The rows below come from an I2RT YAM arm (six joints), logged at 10 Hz.
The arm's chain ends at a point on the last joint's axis. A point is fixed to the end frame.
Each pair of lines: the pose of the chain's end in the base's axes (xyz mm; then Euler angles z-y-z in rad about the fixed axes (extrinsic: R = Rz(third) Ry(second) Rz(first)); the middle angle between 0 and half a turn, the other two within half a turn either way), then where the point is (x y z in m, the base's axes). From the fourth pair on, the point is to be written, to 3 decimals.
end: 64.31, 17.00, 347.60, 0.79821, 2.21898, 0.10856
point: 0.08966 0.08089 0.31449
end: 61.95, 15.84, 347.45, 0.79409, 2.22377, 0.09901
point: 0.08760 0.07942 0.31399
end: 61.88, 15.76, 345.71, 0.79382, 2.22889, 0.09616
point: 0.08754 0.07925 0.31207
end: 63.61, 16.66, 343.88, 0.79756, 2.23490, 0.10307
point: 0.089 0.080 0.310
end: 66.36, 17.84, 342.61, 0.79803, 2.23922, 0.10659
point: 0.091 0.082 0.309
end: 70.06, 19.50, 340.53, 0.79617, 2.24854, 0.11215
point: 0.094 0.083 0.306
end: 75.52, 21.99, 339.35, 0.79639, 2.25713, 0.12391
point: 0.099 0.086 0.305
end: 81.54, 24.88, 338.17, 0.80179, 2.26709, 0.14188
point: 0.103 0.089 0.304
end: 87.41, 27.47, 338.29, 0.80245, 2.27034, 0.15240
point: 0.108 0.092 0.304
